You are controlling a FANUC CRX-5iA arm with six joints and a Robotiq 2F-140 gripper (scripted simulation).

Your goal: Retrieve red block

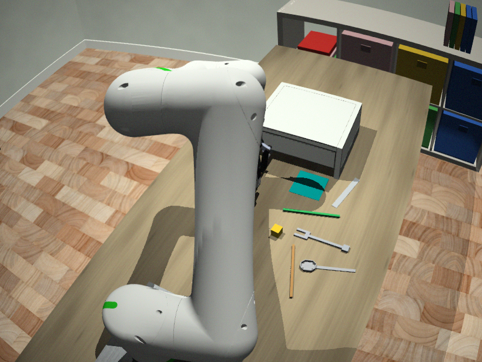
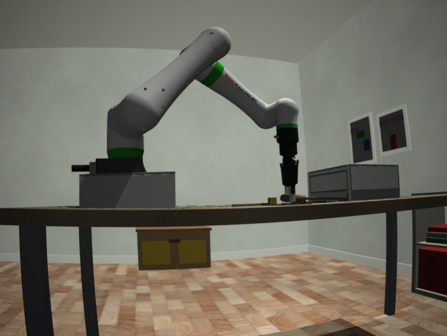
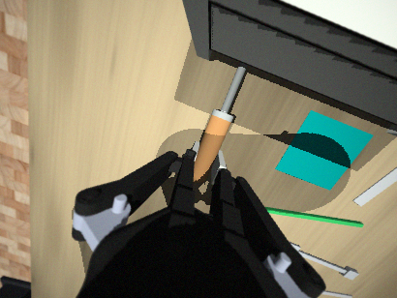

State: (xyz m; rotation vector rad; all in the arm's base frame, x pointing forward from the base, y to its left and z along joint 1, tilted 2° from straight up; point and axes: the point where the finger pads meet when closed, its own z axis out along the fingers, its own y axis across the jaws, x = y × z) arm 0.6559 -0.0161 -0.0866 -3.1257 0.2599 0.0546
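Now: the yellow cube 170 mm behind my hand, 120 mm to the right of it and 20 mm below it. The rest, counted from my hand: hook tool 140 mm ahead, 60 mm to the right, 20 mm below; then green stick 210 mm to the right, 80 mm behind, 30 mm below; then teal square 180 mm to the right, 40 mm below, 40 mm ahead.
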